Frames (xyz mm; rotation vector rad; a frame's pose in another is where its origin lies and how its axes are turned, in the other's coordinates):
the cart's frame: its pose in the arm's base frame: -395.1 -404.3 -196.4 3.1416 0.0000 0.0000
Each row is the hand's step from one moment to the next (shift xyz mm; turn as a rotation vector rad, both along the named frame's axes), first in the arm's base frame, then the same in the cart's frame.
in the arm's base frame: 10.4 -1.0 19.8 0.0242 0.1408 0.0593
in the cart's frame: 10.4 1.0 -19.8 0.0242 -0.1408 -0.0593
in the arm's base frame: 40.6 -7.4 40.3 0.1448 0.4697 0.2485
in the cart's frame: 40.6 7.4 -40.3 0.1448 -0.4697 -0.2485
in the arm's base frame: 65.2 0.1 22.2 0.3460 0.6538 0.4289
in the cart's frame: 65.2 -0.1 -22.2 0.3460 -0.6538 -0.4289
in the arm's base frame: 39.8 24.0 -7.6 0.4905 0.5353 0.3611
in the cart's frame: 39.8 -24.0 7.6 0.4905 -0.5353 -0.3611
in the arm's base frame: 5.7 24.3 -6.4 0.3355 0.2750 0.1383
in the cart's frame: 5.7 -24.3 6.4 0.3355 -0.2750 -0.1383
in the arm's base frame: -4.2 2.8 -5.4 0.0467 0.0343 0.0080
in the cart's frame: -4.2 -2.8 5.4 0.0467 -0.0343 -0.0080
